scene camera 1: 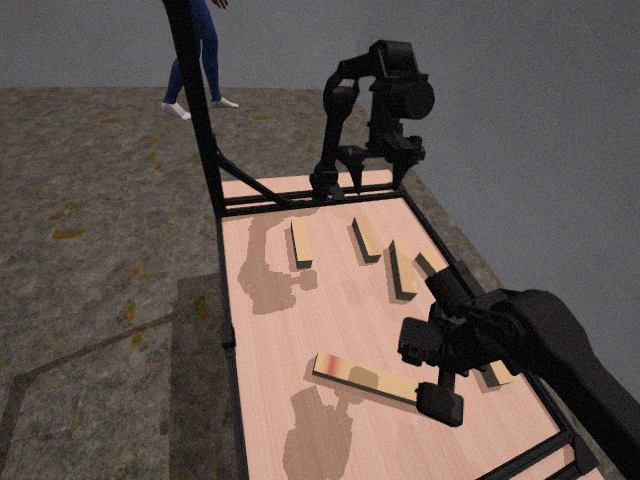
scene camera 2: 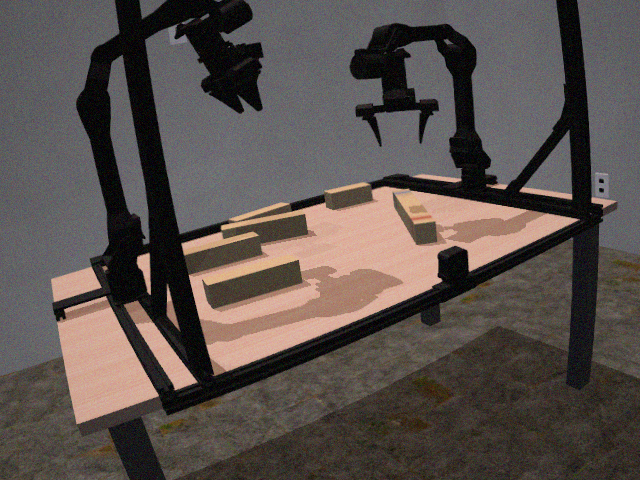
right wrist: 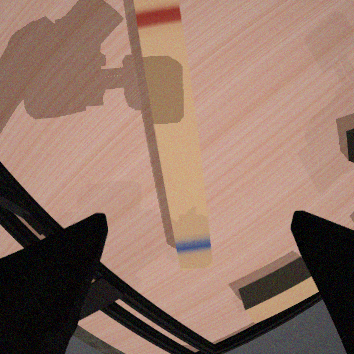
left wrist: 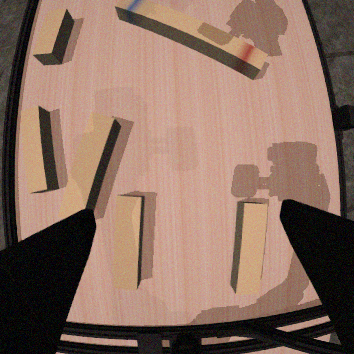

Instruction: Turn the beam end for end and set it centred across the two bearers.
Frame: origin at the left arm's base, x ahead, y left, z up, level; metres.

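Seen in the pictures: left gripper, between the fingertips: (scene camera 1: 376, 192) (scene camera 2: 251, 111) (left wrist: 188, 214); right gripper, between the fingertips: (scene camera 1: 421, 366) (scene camera 2: 400, 144) (right wrist: 201, 222); left arm's base, origin of its link: (scene camera 1: 319, 196) (scene camera 2: 129, 297) (left wrist: 185, 345); right arm's base, origin of its link: (scene camera 2: 475, 189).
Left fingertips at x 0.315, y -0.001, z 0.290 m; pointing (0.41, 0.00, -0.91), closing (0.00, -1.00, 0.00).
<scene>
Offsets run from my left fingertips to a thing's top centre.
The beam {0.340 m ahead, 0.036 m right, 0.266 m down} (scene camera 1: 392, 383) (scene camera 2: 412, 207) (left wrist: 185, 29) (right wrist: 182, 160) lies on the table, apart from the bearers, with a red band near one end and a blue band near the other. Its blue end is hidden behind the right arm in scene camera 1. Two parallel blocks, the likely bearers, stand nearer the left arm: one {0.107 m back, 0.126 m right, 0.266 m down} (scene camera 1: 301, 242) (scene camera 2: 253, 282) (left wrist: 251, 247) and another {0.083 m back, 0.096 m left, 0.266 m down} (scene camera 1: 366, 239) (scene camera 2: 224, 252) (left wrist: 126, 242). My left gripper (scene camera 1: 377, 191) (scene camera 2: 250, 110) (left wrist: 188, 214) is open and empty, high above the table. My right gripper (scene camera 2: 400, 143) (right wrist: 201, 222) is open and empty above the beam's blue end.
Other plain blocks lie along the table's far side in scene camera 2: a long one {0.054 m ahead, 0.164 m left, 0.260 m down} (scene camera 1: 402, 269) (scene camera 2: 264, 228) (left wrist: 97, 160), one beside it {0.099 m ahead, 0.280 m left, 0.266 m down} (scene camera 1: 430, 261) (left wrist: 37, 150) and a short one {0.367 m ahead, 0.268 m left, 0.263 m down} (scene camera 1: 498, 373) (scene camera 2: 348, 196) (left wrist: 54, 35). A black frame with uprights (scene camera 2: 155, 170) borders the table.
</scene>
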